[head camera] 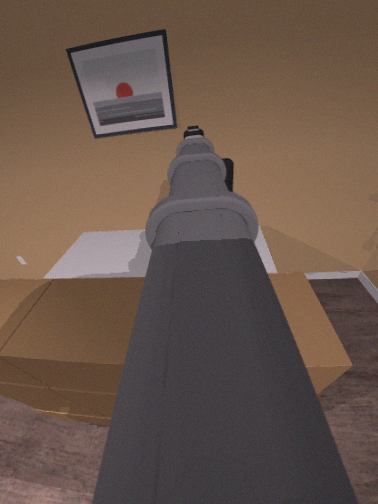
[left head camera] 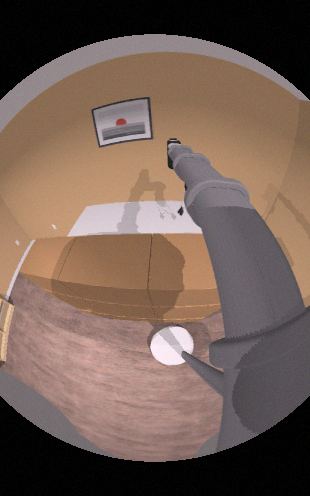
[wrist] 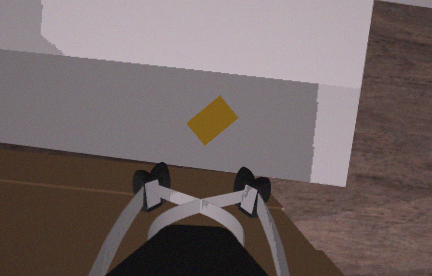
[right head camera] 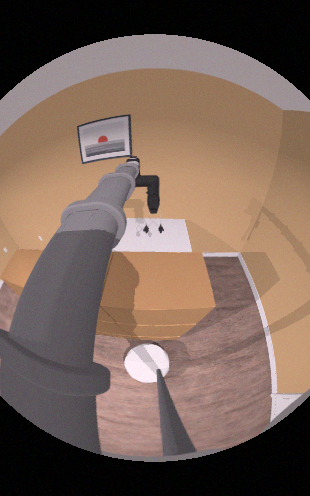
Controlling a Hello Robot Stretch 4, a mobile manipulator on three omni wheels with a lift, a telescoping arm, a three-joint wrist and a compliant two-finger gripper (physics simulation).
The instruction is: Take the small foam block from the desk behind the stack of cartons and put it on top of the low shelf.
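Seen in the pictures: gripper, fingertip midpoint: point(left head camera: 186, 214) point(wrist: 202, 180) point(right head camera: 153, 232); robot's base, origin of the base link: point(left head camera: 171, 344) point(right head camera: 147, 361).
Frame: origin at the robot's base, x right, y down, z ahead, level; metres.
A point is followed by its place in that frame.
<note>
A small yellow foam block point(wrist: 212, 120) @[z 0.782, x 0.096, y -0.737 m] lies on the white desk point(wrist: 210, 35) @[z 0.969, x 0.082, y -0.692 m] point(head camera: 100, 250) @[z 1.225, x -0.772, y -0.692 m] point(left head camera: 100, 217) @[z 1.205, x -0.728, y -0.692 m] point(right head camera: 175, 235) @[z 1.102, x 0.315, y -0.692 m], near its front edge and turned at an angle, in the wrist view. It is in the shadow of the cartons. The stack of brown cartons point(head camera: 80, 320) @[z 0.398, x -0.373, y -1.052 m] point(left head camera: 110, 260) @[z 0.403, x -0.302, y -1.052 m] point(right head camera: 165, 280) @[z 0.383, x 0.128, y -1.052 m] point(wrist: 60, 215) @[z 0.559, x -0.220, y -0.717 m] stands in front of the desk. My gripper point(wrist: 202, 180) @[z 0.721, x 0.087, y -1.035 m] point(right head camera: 153, 229) @[z 0.721, x 0.087, y -1.035 m] is open and empty, pointing down above the desk's front side; in the wrist view the block shows beyond the fingertips, apart from them. The low shelf cannot be made out for certain.
A framed picture point(head camera: 129, 107) @[z 1.489, x -0.368, y -1.540 m] point(left head camera: 123, 131) @[z 1.489, x -0.364, y -1.513 m] point(right head camera: 106, 148) @[z 1.488, x -0.344, y -1.513 m] hangs on the wall behind the desk. A white round disc point(left head camera: 171, 345) @[z 0.001, x -0.006, y -0.187 m] point(right head camera: 146, 362) @[z 0.006, x 0.000, y -0.187 m] is in front of the cartons. A light wooden piece point(left head camera: 5, 327) @[z -0.449, x -2.874, y -0.050 m] shows at the far left. Side walls stand at both sides.
</note>
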